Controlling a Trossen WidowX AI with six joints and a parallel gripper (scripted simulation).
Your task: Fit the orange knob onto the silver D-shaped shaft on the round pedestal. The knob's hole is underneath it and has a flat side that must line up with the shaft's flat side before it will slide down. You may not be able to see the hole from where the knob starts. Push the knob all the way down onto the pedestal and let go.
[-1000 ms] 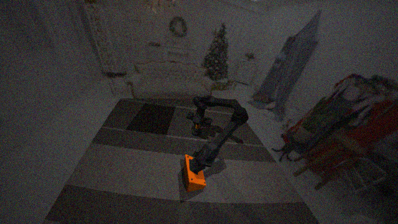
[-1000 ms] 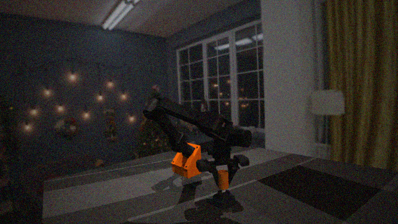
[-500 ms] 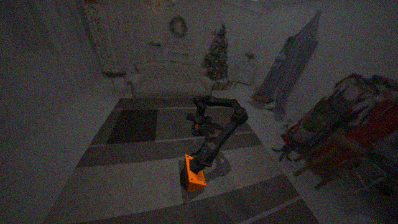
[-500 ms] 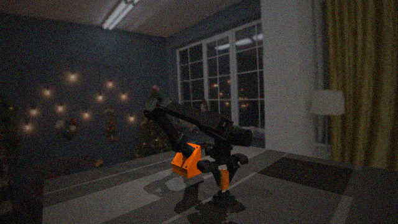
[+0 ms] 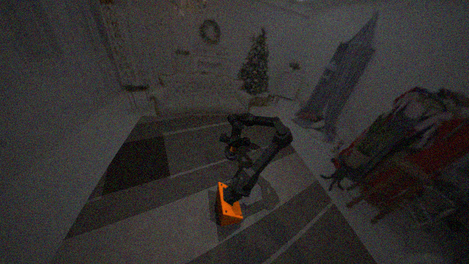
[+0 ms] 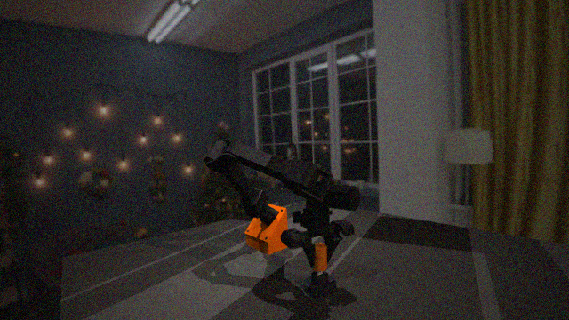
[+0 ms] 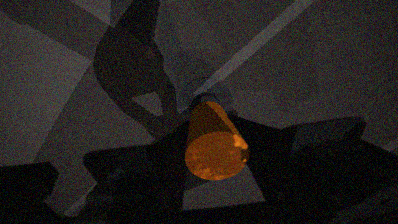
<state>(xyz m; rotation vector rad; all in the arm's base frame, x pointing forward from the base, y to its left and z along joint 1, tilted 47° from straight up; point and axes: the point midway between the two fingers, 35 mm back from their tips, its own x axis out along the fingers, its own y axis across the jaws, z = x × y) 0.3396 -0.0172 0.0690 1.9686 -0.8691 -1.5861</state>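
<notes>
My gripper tip is now 3 cm below the orange knob. The rest, counted from my gripper tip: round pedestal: 4 cm below.
</notes>
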